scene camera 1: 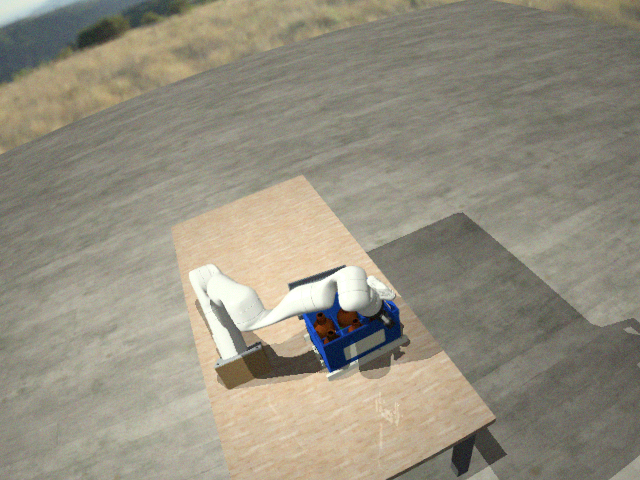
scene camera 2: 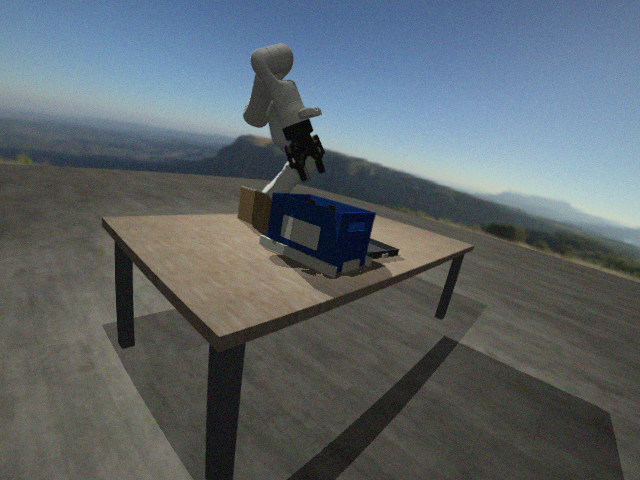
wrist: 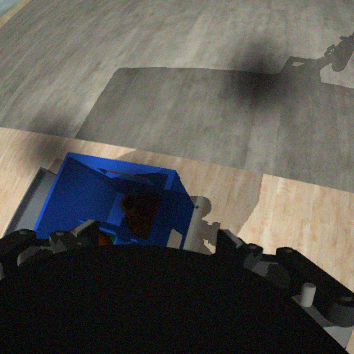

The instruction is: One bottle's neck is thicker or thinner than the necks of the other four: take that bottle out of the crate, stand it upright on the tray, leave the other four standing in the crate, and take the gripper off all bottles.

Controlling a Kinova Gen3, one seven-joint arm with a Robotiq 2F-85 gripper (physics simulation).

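Frame: origin at the arm's base, x ahead, y left, z up, level; millimetres.
Seen in the pictures: gripper, fingertip midpoint: (scene camera 2: 315, 177) (wrist: 157, 238); arm's base at its link origin: (scene camera 1: 236, 353) (scene camera 2: 264, 205).
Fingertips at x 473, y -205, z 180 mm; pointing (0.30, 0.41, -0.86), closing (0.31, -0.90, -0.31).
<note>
Pixels of each thing's middle, then the offset from my fingertips to it.
- blue crate at the middle of its body: (wrist: 110, 260) (scene camera 2: 319, 229) (scene camera 1: 352, 325) 61 mm back, 121 mm left, 166 mm down
- dark brown bottle at the middle of its body: (wrist: 149, 216) 29 mm ahead, 87 mm left, 168 mm down
- dark tray at the middle of its body: (wrist: 38, 222) (scene camera 2: 359, 243) (scene camera 1: 323, 291) 85 mm back, 398 mm left, 241 mm down
The blue crate (scene camera 1: 334, 357) (scene camera 2: 354, 243) (wrist: 64, 202) stands on the table. Several brown bottles stand in it; scene camera 1 shows one bottle (scene camera 1: 324, 327) at its left and another bottle (scene camera 1: 347, 317) beside the arm. The wrist view shows a dark brown bottle (wrist: 142, 215) in a corner compartment and part of another bottle (wrist: 105, 239) behind a finger. I cannot tell which neck differs. My gripper (scene camera 2: 312, 175) (wrist: 157, 238) is open and empty, above the crate and clear of its rim. The dark tray (scene camera 1: 316, 277) (scene camera 2: 386, 252) (wrist: 29, 207) lies beside the crate, partly hidden; no bottle shows on it.
Pale rails (scene camera 1: 364, 361) (scene camera 2: 299, 255) (wrist: 195, 220) run along the crate's foot. A brown block (scene camera 1: 238, 370) (scene camera 2: 253, 207) stands at the arm's base. The arm (scene camera 1: 305, 299) reaches over the crate and hides part of it in scene camera 1. The table edge lies beyond the crate.
</note>
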